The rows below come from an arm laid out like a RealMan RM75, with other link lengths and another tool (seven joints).
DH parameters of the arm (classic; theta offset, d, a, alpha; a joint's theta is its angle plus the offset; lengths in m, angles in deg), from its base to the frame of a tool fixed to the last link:
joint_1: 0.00 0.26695 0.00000 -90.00
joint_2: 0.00 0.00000 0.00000 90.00
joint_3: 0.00 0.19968 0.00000 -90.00
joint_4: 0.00 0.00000 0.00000 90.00
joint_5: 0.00 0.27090 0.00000 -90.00
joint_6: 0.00 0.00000 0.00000 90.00
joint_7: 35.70 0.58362 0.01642 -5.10
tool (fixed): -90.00 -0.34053 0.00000 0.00
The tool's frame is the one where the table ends.
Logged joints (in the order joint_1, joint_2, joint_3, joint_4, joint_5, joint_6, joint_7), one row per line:
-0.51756 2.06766 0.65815 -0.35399 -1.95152 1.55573 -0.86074
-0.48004 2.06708 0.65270 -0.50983 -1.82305 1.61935 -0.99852
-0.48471 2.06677 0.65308 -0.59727 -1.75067 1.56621 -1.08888
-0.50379 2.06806 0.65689 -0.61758 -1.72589 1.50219 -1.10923
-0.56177 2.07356 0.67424 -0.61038 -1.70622 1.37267 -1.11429
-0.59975 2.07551 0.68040 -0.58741 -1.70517 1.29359 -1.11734
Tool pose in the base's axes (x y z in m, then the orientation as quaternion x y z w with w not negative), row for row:
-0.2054 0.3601 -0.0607 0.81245 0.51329 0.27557 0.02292
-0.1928 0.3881 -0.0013 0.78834 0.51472 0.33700 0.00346
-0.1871 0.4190 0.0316 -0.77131 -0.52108 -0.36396 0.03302
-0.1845 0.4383 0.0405 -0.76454 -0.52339 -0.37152 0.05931
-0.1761 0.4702 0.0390 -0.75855 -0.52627 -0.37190 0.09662
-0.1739 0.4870 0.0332 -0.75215 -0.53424 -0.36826 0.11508
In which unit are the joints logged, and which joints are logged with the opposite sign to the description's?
The joints are logged in radians. Opposite sign: joint_2, joint_4, joint_5.
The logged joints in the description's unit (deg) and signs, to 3 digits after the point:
-29.654 -118.468 37.709 20.282 111.814 89.137 -49.317
-27.504 -118.435 37.397 29.211 104.453 92.782 -57.211
-27.772 -118.417 37.419 34.221 100.306 89.737 -62.388
-28.865 -118.491 37.637 35.385 98.886 86.069 -63.554
-32.187 -118.806 38.631 34.972 97.759 78.648 -63.844
-34.363 -118.918 38.984 33.656 97.699 74.117 -64.019

